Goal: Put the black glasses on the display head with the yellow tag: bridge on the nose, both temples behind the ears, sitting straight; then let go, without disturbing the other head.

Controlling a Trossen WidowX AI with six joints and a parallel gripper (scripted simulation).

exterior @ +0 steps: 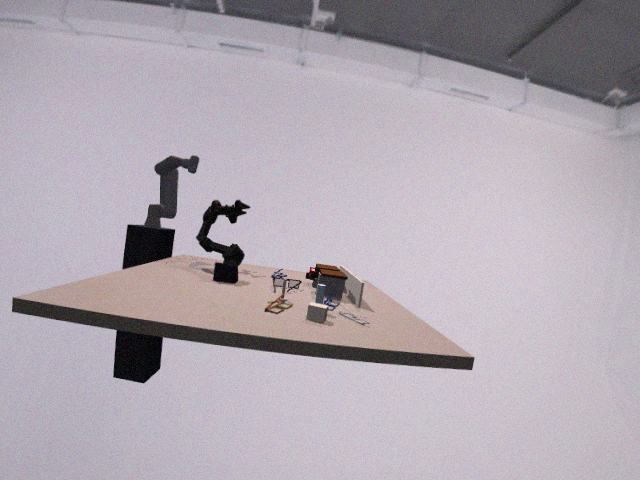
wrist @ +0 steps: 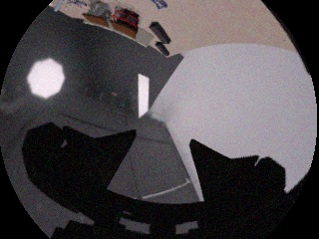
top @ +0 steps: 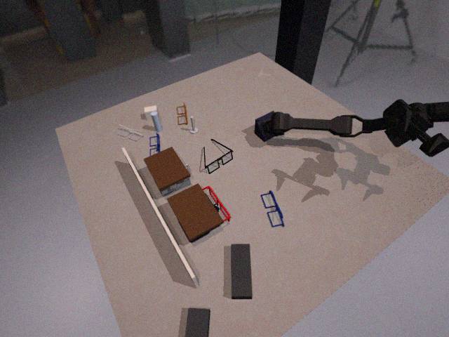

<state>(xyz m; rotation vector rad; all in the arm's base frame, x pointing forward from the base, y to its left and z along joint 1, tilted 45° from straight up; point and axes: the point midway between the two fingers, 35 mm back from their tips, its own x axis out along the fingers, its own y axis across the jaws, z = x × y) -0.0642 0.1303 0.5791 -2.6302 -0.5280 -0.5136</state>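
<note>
The black glasses lies 33 cm ahead of my gripper tip, 53 cm to the right of it and 35 cm below it. From my gripper tip the other things lie so: long white wall strip 65 cm ahead, 37 cm to the right, 31 cm below; then thin white post 35 cm ahead, 72 cm to the right, 34 cm below; then light blue cylinder 49 cm ahead, 82 cm to the right, 31 cm below.
</note>
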